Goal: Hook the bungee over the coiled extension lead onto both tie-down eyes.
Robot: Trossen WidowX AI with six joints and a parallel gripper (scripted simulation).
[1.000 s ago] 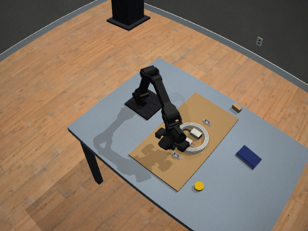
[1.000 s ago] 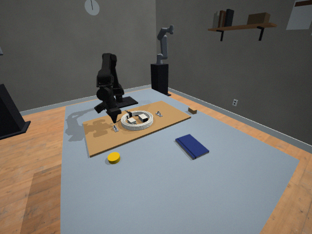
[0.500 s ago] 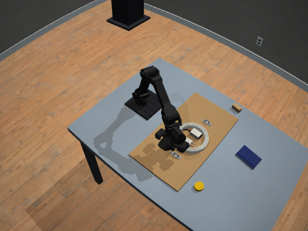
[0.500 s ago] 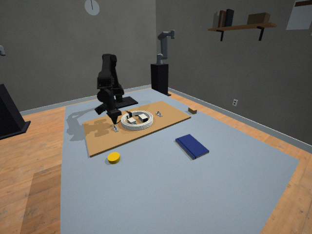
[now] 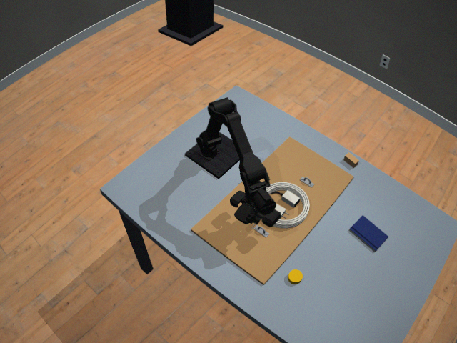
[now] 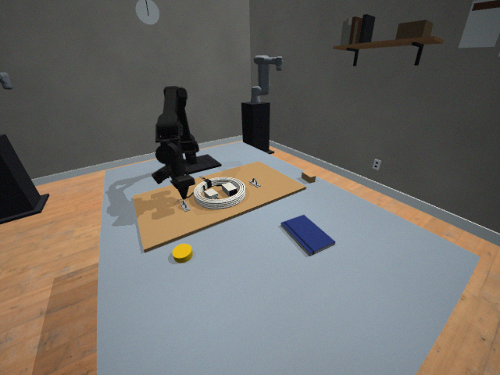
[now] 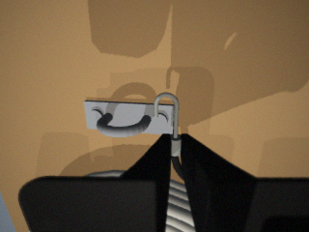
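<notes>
My hand is 3 cm short of the extension lead coil, 13 cm to the right of it and 3 cm above it. The rest, counted from my hand: yellow disc (24 cm ahead, 8 cm to the right, 5 cm below); small wooden block (13 cm ahead, 52 cm to the left, 4 cm below).
</notes>
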